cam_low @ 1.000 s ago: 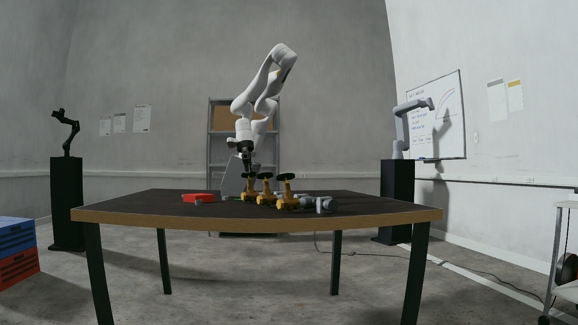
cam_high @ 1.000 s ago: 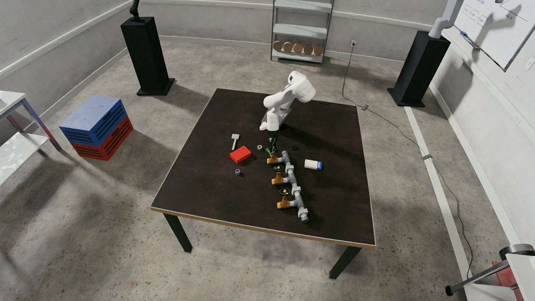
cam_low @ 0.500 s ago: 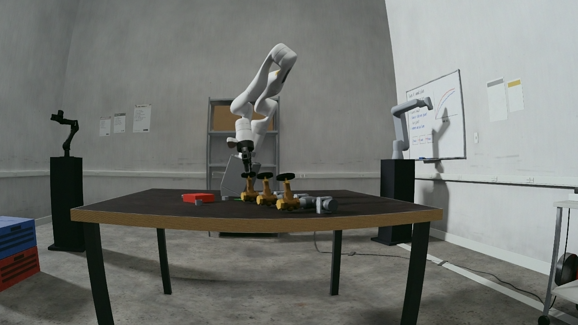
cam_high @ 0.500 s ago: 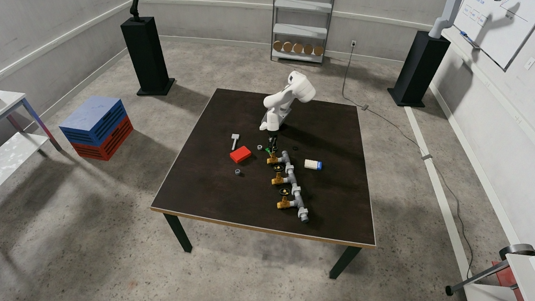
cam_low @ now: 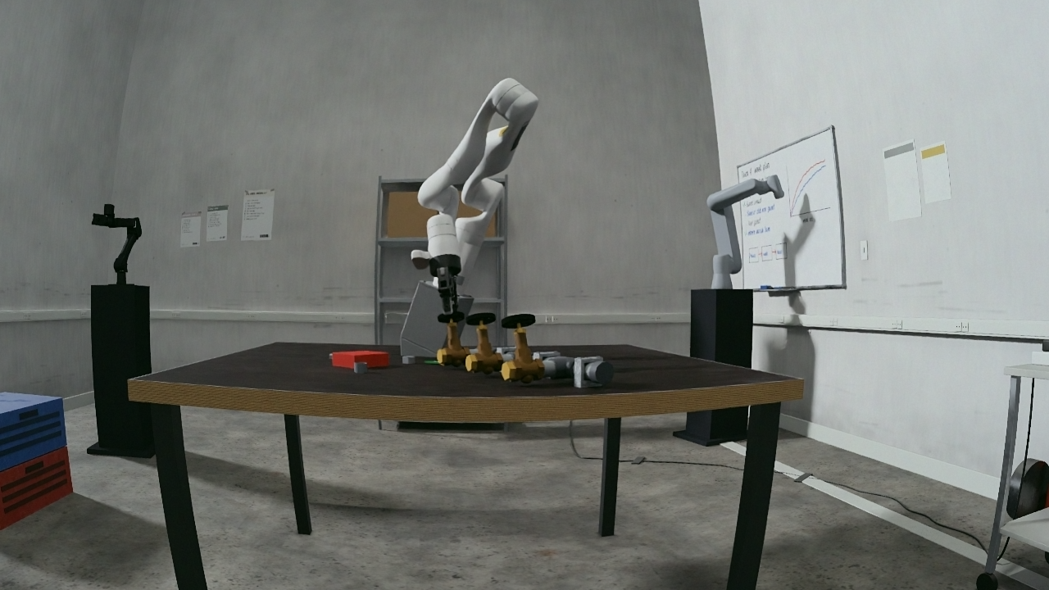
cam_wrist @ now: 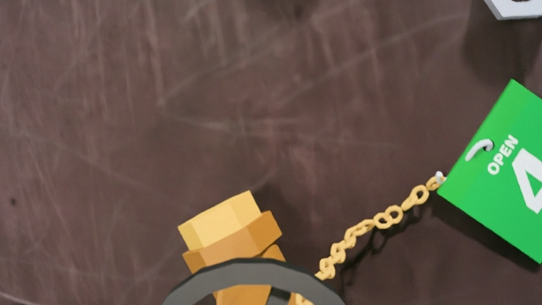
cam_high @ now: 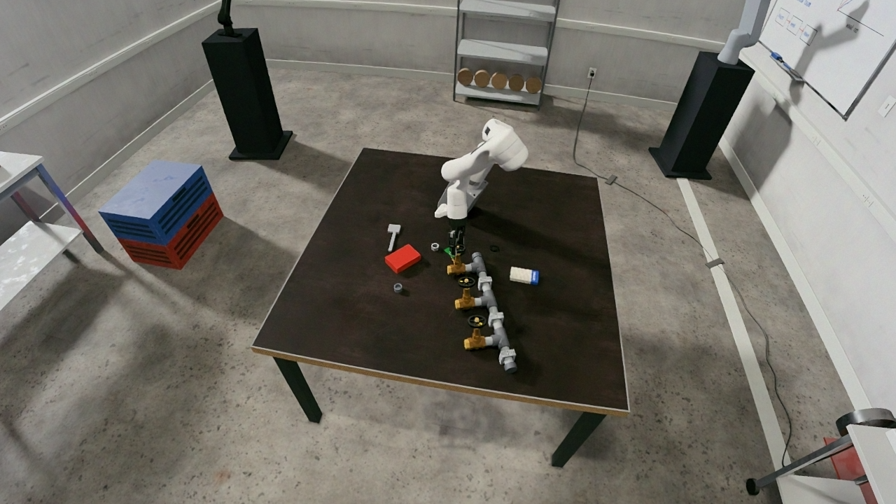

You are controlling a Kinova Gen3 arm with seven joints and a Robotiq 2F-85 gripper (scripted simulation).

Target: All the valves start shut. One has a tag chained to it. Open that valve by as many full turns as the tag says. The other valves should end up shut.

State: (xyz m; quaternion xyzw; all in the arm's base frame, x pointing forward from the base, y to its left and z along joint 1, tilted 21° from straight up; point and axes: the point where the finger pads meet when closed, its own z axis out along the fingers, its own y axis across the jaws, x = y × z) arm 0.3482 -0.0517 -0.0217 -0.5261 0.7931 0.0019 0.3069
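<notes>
Now: hand 9 cm past the green tag, 2 cm to the left of it and 11 cm above it. The rest, counted from my hand: white-and-blue box (4 cm ahead, 27 cm to the left, 11 cm below); then red block (3 cm behind, 22 cm to the right, 10 cm below); then small grey ring (12 cm ahead, 22 cm to the right, 11 cm below).
</notes>
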